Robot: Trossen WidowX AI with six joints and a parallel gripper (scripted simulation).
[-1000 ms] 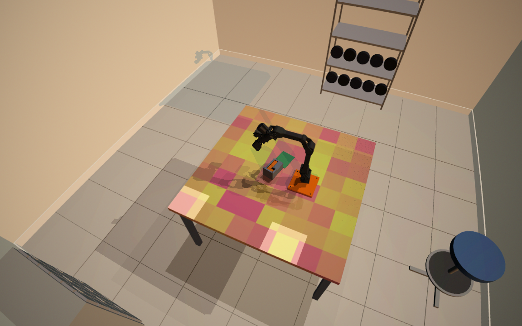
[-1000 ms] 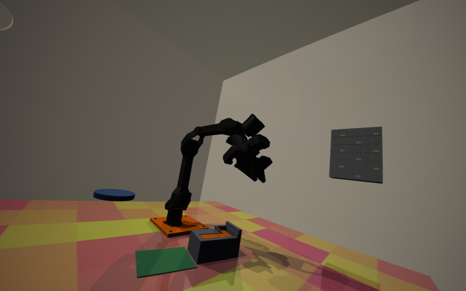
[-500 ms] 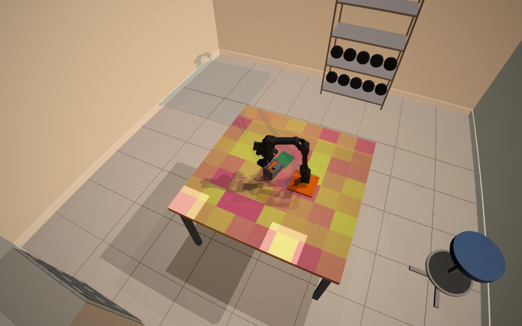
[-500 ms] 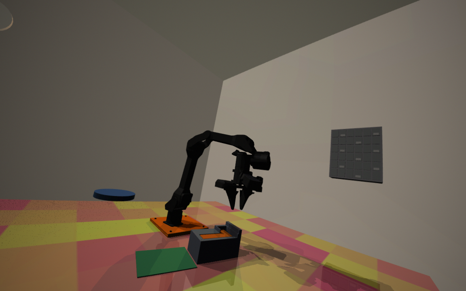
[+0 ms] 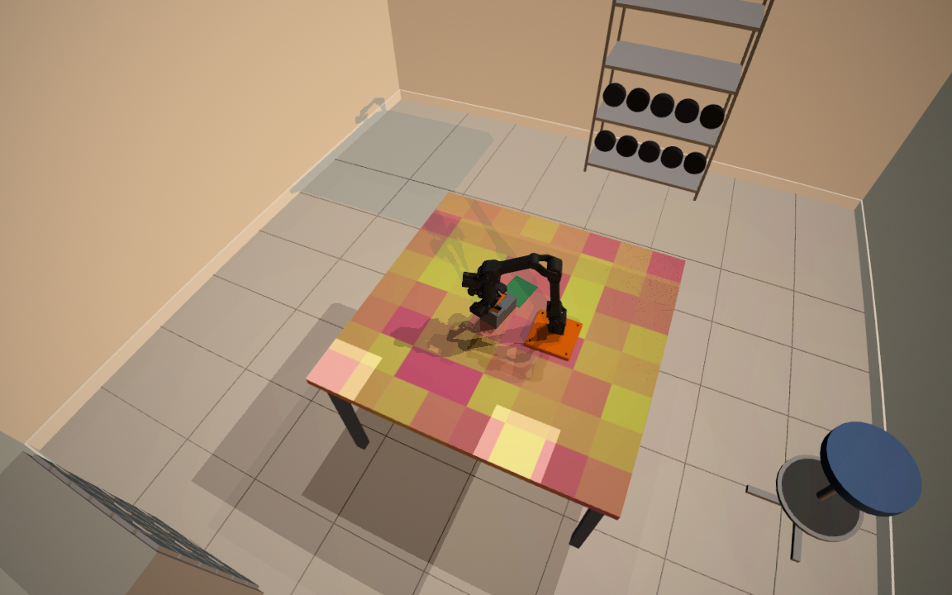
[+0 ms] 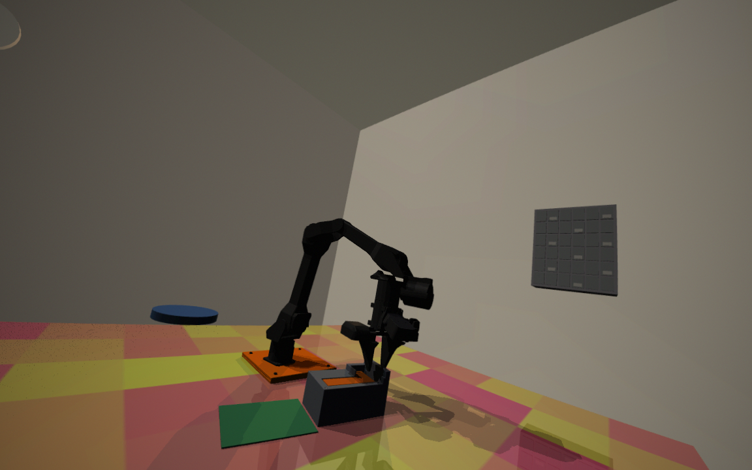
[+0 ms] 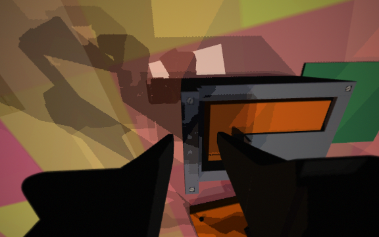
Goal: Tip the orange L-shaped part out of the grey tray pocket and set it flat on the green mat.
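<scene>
Right now my gripper tip is 5 cm to the left of the orange L-shaped part, 3 cm past it and 3 cm above it. The rest, counted from my gripper tip: green mat 20 cm to the right, 10 cm behind, 9 cm below.
</scene>
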